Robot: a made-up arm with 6 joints. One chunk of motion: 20 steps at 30 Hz.
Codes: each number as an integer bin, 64 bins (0 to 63) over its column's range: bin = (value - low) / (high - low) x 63, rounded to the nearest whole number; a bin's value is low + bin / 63 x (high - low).
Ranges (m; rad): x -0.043..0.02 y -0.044..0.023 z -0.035..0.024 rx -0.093..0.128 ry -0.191..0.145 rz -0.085..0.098
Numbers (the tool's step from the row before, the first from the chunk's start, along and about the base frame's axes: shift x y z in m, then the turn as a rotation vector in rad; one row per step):
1: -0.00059 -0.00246 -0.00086 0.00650 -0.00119 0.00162
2: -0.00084 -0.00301 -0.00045 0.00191 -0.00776 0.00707
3: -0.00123 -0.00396 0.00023 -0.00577 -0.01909 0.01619
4: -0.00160 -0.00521 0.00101 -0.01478 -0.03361 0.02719
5: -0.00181 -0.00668 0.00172 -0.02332 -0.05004 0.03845
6: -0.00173 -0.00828 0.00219 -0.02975 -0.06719 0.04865
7: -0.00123 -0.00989 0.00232 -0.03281 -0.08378 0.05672
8: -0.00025 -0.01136 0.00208 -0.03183 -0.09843 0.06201
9: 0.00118 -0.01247 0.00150 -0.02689 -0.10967 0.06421
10: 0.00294 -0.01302 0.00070 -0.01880 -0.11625 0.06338
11: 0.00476 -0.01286 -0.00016 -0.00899 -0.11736 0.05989
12: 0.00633 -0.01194 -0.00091 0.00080 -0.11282 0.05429
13: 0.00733 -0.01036 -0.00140 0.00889 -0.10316 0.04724
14: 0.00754 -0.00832 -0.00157 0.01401 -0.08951 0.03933
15: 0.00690 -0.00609 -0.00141 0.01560 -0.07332 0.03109
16: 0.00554 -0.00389 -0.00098 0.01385 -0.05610 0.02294
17: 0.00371 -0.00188 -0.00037 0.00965 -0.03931 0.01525
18: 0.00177 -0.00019 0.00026 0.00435 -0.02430 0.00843
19: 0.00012 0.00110 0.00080 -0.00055 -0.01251 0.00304
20: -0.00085 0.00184 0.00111 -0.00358 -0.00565 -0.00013
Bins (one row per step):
1: 42 39 36 28 36 30
2: 42 39 37 27 34 32
3: 42 38 38 25 32 35
4: 41 36 38 22 30 39
5: 41 35 39 20 26 42
6: 41 34 40 18 23 46
7: 42 32 40 17 20 49
8: 43 31 40 17 17 51
9: 44 30 39 19 15 51
10: 46 29 38 21 14 51
11: 48 29 37 24 14 50
12: 49 30 36 27 15 48
13: 50 32 36 29 16 46
14: 51 34 36 31 19 43
15: 50 36 36 31 22 40
16: 49 38 36 30 25 37
17: 47 40 37 29 28 35
18: 45 41 38 28 31 32
19: 43 42 38 26 33 30
20: 42 43 39 25 35 29

